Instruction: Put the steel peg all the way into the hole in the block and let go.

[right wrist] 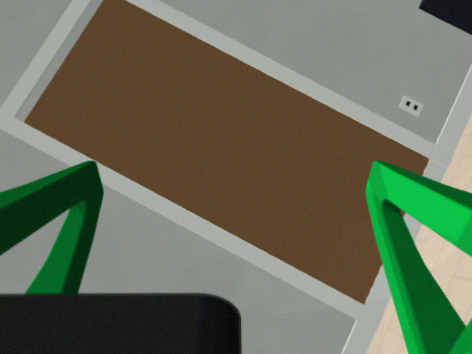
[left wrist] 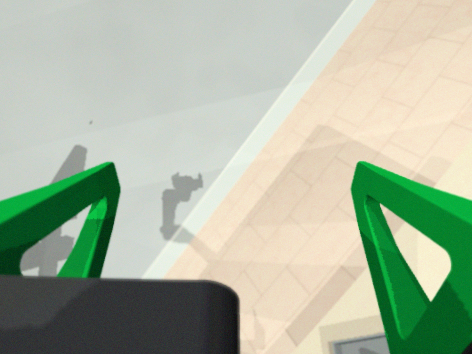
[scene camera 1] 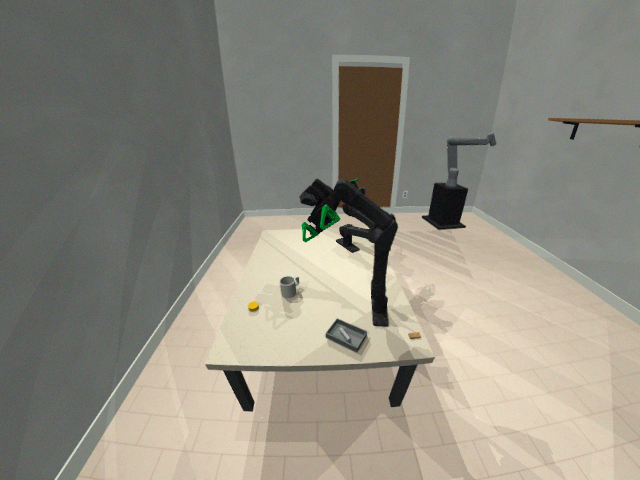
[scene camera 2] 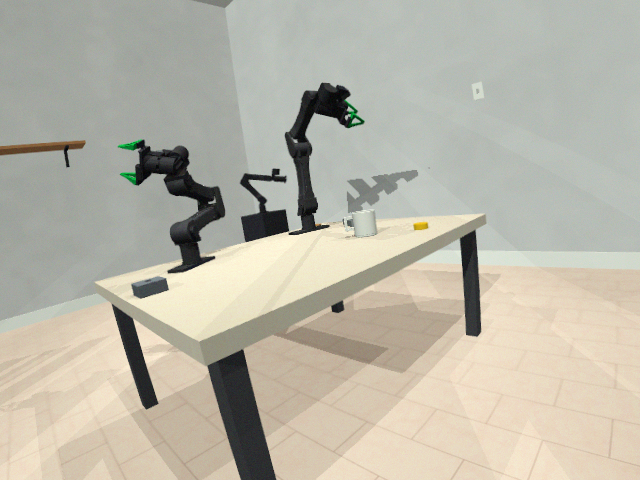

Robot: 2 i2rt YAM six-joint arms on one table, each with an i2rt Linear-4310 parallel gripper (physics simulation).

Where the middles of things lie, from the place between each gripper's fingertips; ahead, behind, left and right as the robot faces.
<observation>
The dark tray [scene camera 1: 357,335] lies 460 mm below my left hand, 120 mm behind it and 40 mm to the left of it.
My right hand is 310 mm short of the dark tray, 900 mm to the right of it and 380 mm above it.
</observation>
